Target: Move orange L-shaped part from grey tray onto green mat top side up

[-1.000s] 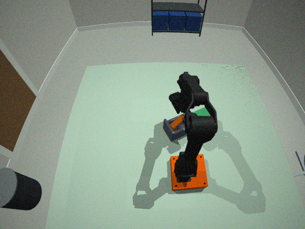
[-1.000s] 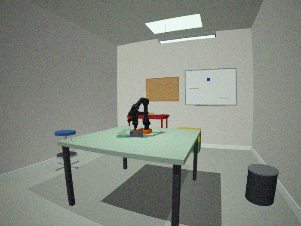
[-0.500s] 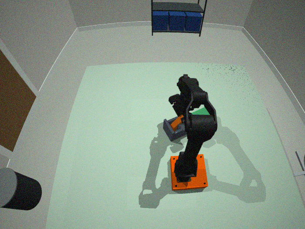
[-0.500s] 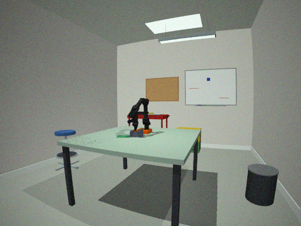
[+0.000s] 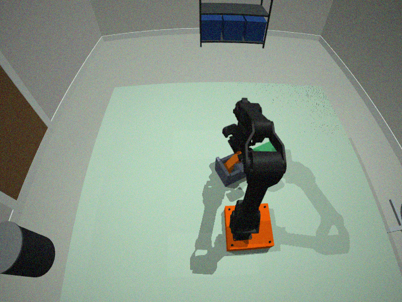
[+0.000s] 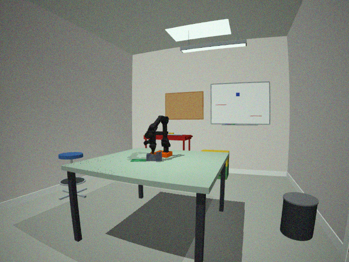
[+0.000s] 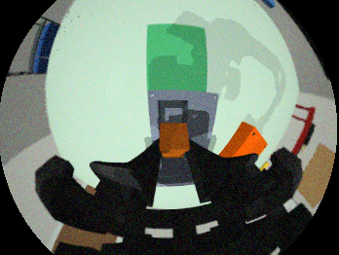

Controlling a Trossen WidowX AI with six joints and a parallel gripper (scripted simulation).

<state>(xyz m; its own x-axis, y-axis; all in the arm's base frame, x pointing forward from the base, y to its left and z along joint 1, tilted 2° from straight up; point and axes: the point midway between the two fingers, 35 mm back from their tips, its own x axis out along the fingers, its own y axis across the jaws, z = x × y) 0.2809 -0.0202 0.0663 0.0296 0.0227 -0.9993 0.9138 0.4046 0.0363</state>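
Now: gripper tip 140 mm to the left of the green mat, 80 mm above it and 40 mm short of it. From my gripper tip the other things lie so: orange L-shaped part (30 mm to the left, 30 mm below, 30 mm behind).
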